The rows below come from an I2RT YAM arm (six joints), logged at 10 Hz.
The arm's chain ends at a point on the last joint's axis. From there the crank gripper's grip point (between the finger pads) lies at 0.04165 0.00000 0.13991 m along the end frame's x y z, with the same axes.
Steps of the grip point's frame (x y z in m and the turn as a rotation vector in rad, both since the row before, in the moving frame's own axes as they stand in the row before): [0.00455, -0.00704, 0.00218, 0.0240, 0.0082, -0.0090]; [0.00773, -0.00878, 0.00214, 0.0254, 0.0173, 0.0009]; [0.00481, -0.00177, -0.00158, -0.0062, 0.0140, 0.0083]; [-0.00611, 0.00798, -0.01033, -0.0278, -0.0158, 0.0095]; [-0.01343, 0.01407, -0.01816, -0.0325, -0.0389, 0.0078]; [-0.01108, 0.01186, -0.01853, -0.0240, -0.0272, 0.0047]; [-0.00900, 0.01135, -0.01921, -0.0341, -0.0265, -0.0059]
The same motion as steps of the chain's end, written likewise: [0.00342, -0.00331, 0.00257, 0.0240, 0.0082, -0.0090]; [0.00531, -0.00527, 0.00293, 0.0254, 0.0173, 0.0009]; [0.00286, -0.00299, -0.00098, -0.0062, 0.0140, 0.0083]; [-0.00387, 0.00370, -0.01091, -0.0278, -0.0158, 0.0095]; [-0.00794, 0.00920, -0.01959, -0.0325, -0.0389, 0.0078]; [-0.00725, 0.00830, -0.01957, -0.0240, -0.0272, 0.0047]; [-0.00529, 0.00680, -0.02019, -0.0341, -0.0265, -0.0059]
